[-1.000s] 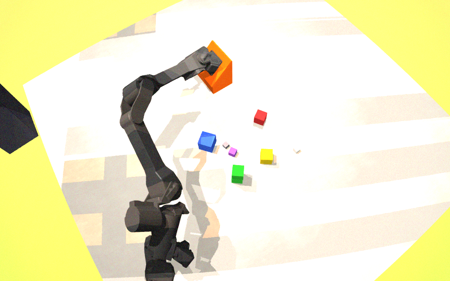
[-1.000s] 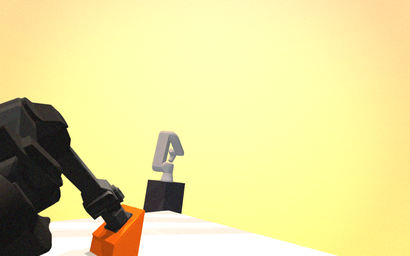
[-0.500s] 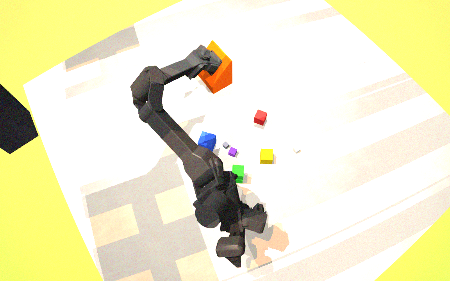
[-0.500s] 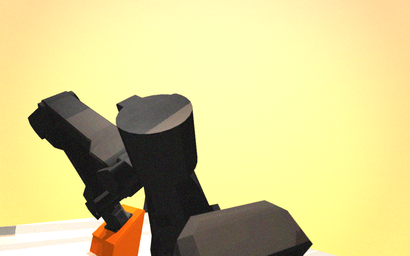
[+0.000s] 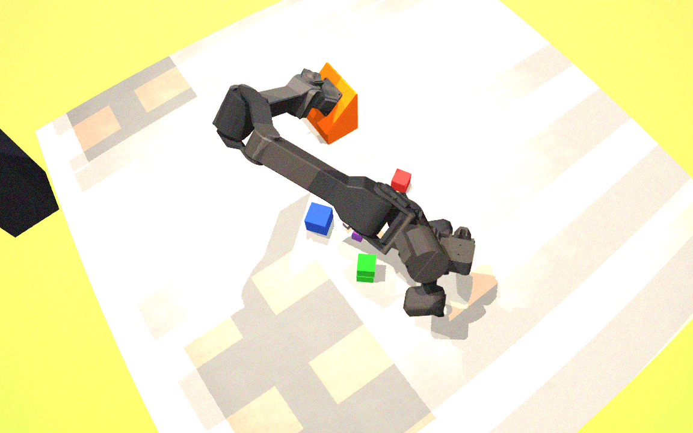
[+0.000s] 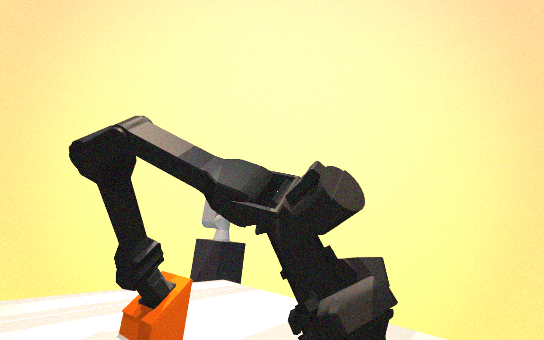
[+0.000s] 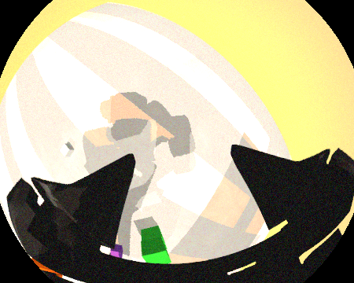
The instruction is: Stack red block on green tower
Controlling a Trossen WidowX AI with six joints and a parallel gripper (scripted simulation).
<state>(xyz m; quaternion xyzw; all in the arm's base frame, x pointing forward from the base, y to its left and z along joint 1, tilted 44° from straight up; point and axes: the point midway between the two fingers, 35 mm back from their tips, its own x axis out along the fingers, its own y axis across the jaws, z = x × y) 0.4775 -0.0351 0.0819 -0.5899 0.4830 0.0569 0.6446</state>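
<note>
Now: gripper tip 26 cm past the red block, 11 cm to the right of it and 8 cm above it. From my gripper tip the other things lie so: blue cube 28 cm behind, 9 cm to the right, 7 cm below; then yellow cube 14 cm behind, 8 cm below, 4 cm to the left; then small purple cube 21 cm behind, 8 cm below, 4 cm to the right.
</note>
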